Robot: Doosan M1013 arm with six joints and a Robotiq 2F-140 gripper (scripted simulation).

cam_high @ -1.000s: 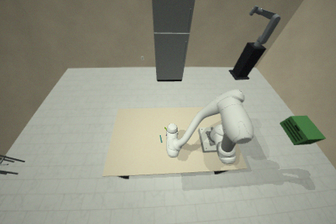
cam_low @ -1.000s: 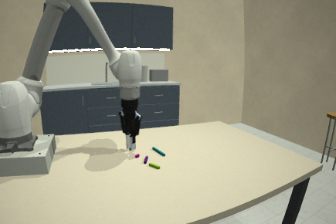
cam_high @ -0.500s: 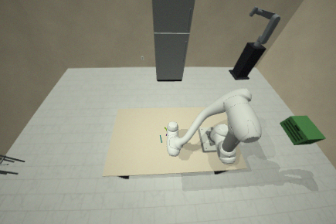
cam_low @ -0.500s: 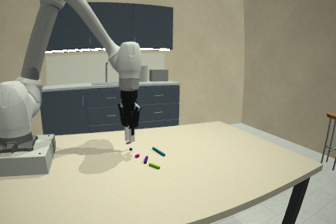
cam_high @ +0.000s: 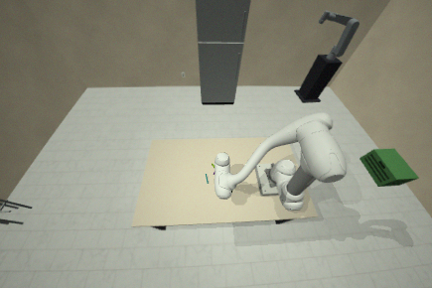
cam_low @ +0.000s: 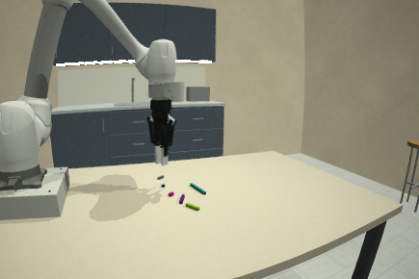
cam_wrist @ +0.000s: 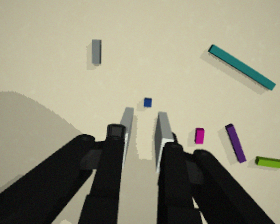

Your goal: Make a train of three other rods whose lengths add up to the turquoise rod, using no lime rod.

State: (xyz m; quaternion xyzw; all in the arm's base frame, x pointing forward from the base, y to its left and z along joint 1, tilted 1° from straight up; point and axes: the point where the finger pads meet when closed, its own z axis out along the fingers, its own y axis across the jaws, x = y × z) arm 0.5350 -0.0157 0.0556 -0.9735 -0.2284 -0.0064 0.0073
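Right now my hand is 12 cm above the grey rod, 9 cm to the right of it and 2 cm short of it. From my hand the other things lie so: turquoise rod (12 cm below, 11 cm ahead, 8 cm to the right); small blue rod (12 cm below); magenta rod (12 cm below, 9 cm to the right).
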